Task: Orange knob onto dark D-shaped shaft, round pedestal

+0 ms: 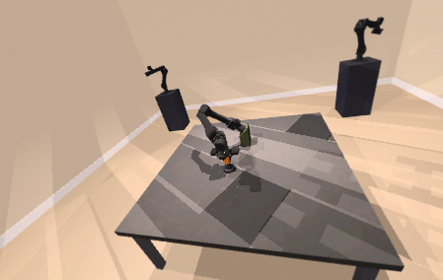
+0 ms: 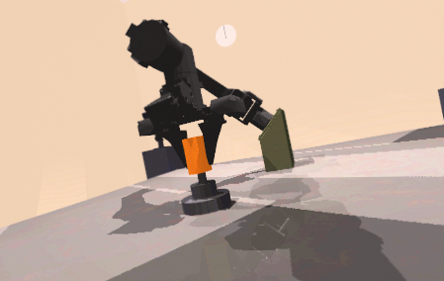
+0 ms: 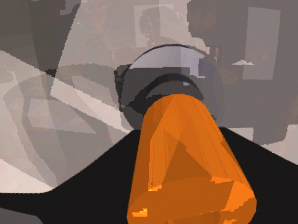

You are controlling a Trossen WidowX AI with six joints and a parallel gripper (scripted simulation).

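Right now the orange knob is 20 mm above my gripper tip. Also, from my gripper tip: pedestal (40 mm below).
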